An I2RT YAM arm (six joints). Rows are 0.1 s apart.
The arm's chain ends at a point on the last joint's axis. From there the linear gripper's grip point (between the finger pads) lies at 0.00 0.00 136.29 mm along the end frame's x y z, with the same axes.
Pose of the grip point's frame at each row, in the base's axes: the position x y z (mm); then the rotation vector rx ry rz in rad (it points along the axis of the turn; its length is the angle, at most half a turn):
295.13, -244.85, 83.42, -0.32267, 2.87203, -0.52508
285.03, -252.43, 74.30, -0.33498, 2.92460, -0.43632
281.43, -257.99, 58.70, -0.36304, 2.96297, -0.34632
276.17, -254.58, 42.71, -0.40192, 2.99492, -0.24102
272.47, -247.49, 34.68, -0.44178, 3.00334, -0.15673
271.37, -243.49, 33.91, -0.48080, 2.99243, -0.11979
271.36, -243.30, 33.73, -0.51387, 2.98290, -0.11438
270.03, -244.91, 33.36, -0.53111, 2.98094, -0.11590
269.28, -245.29, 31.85, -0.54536, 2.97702, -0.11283
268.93, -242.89, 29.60, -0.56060, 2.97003, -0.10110
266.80, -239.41, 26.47, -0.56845, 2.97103, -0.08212
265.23, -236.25, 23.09, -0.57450, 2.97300, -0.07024
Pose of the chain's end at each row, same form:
262.81, -200.74, 208.26, -0.32267, 2.87203, -0.52508
258.47, -215.95, 202.90, -0.33498, 2.92460, -0.43632
259.37, -229.40, 190.12, -0.36304, 2.96297, -0.34632
258.49, -235.22, 176.45, -0.40192, 2.99492, -0.24102
256.74, -235.65, 169.54, -0.44178, 3.00334, -0.15673
255.12, -235.24, 168.98, -0.48080, 2.99243, -0.11979
254.54, -235.79, 168.77, -0.51387, 2.98290, -0.11438
253.29, -237.34, 168.41, -0.53111, 2.98094, -0.11590
252.36, -238.11, 166.89, -0.54536, 2.97702, -0.11283
251.56, -236.93, 164.65, -0.56060, 2.97003, -0.10110
249.99, -235.12, 161.65, -0.56845, 2.97103, -0.08212
248.98, -232.97, 158.37, -0.57450, 2.97300, -0.07024

